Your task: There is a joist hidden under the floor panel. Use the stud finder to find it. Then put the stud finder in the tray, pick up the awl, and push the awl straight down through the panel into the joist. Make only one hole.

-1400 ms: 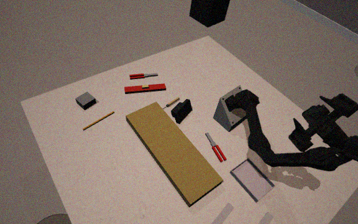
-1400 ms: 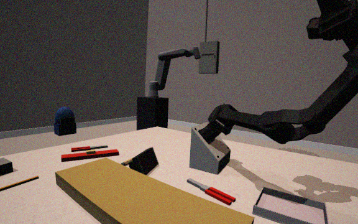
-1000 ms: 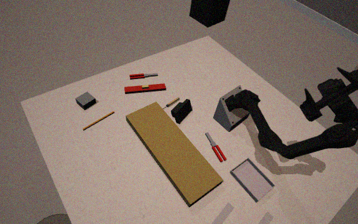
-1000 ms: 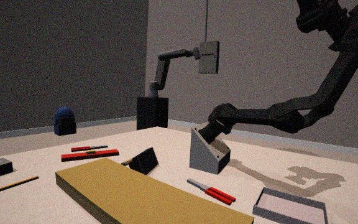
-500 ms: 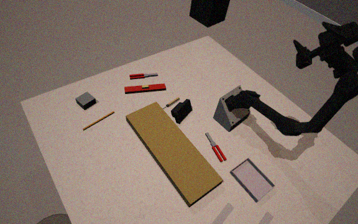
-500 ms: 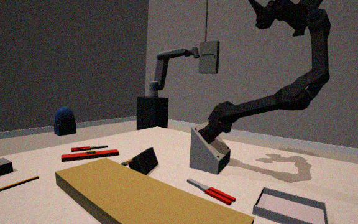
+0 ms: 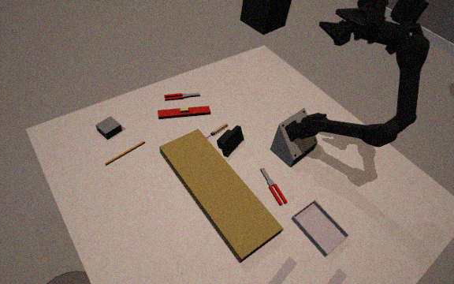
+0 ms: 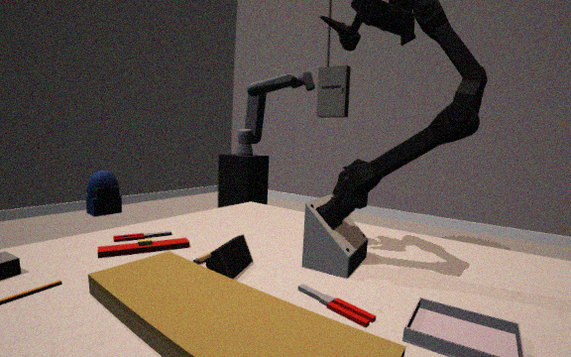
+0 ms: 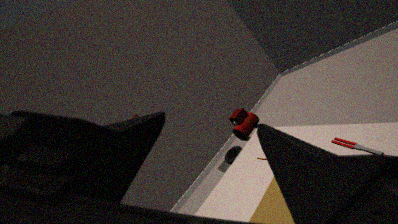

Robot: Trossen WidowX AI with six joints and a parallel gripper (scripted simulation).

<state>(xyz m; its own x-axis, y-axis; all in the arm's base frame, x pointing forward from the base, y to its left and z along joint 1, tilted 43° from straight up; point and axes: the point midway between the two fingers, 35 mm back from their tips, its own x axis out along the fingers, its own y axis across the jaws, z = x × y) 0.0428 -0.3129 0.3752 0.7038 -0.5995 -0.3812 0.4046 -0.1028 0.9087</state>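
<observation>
The stud finder is 59 cm below my gripper tip, 18 cm to the right of it and 12 cm ahead of it. The rest, counted from my gripper tip: grey tray (60 cm below, 31 cm to the left, 10 cm ahead); then red level (60 cm below, 42 cm to the right, 13 cm ahead); then awl (61 cm below, 25 cm to the right, 10 cm ahead).
</observation>
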